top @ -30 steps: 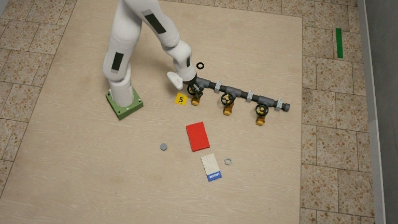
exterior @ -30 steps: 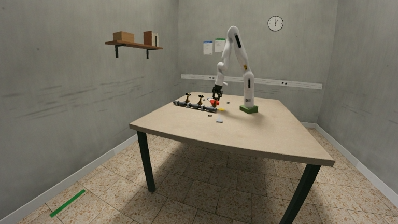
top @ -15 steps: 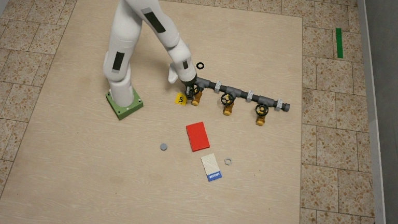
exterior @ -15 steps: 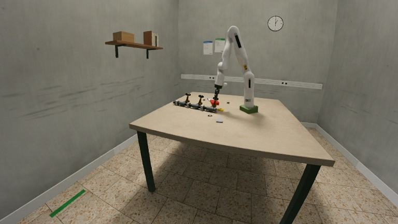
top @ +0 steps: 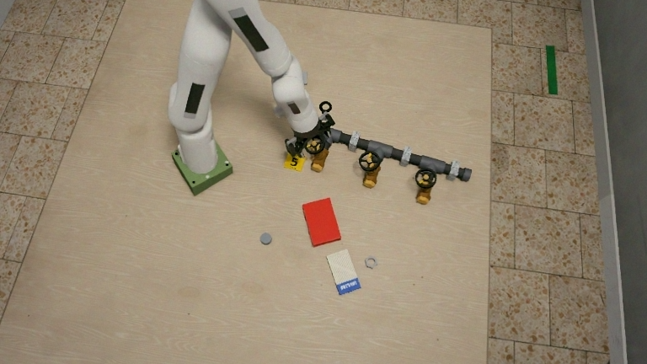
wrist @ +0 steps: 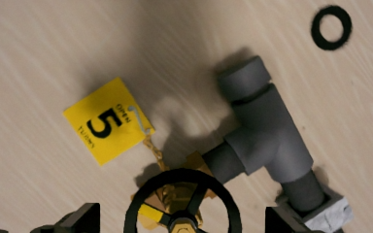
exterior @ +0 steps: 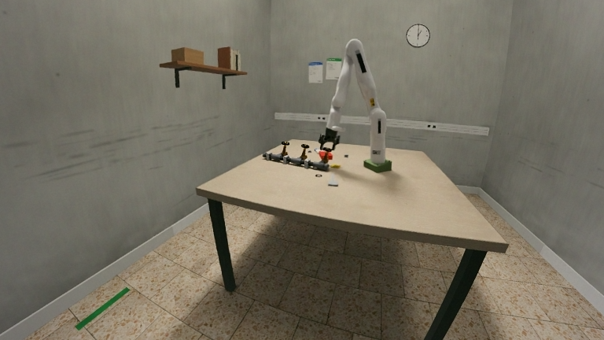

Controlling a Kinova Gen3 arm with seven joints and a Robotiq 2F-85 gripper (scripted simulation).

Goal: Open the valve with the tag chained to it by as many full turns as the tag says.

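My hand is 110 mm above the yellow tag, 60 mm past it and 10 mm to the left of it. From my hand the other things lie so: blue card 290 mm to the right, 180 mm ahead, 100 mm below; then red block 180 mm to the right, 100 mm below, 80 mm ahead; then grey disc 270 mm to the right, 100 mm below, 50 mm behind.
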